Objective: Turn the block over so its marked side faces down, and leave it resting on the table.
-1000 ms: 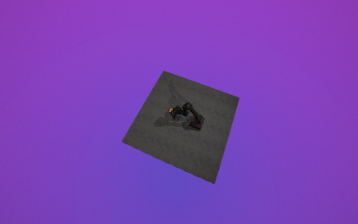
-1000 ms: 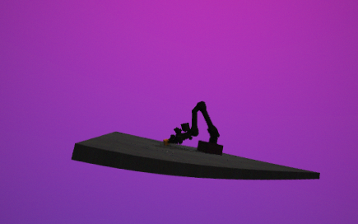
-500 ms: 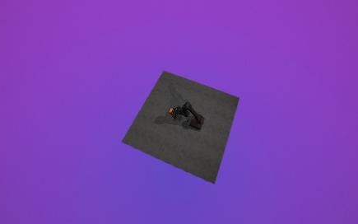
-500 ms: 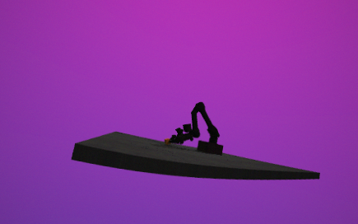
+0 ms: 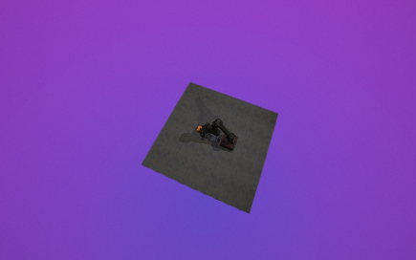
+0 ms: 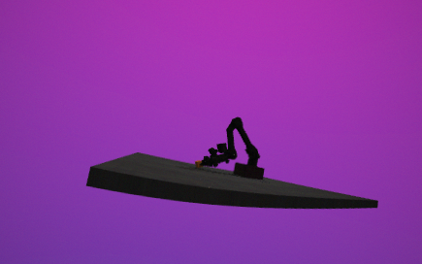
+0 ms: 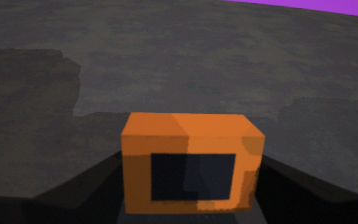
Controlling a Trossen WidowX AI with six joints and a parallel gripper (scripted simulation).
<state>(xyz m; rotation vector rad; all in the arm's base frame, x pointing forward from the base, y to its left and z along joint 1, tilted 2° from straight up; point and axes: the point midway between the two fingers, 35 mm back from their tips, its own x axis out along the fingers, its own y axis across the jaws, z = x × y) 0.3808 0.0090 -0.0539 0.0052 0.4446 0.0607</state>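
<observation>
Right now my gripper tip is 10 mm past the orange block.
</observation>
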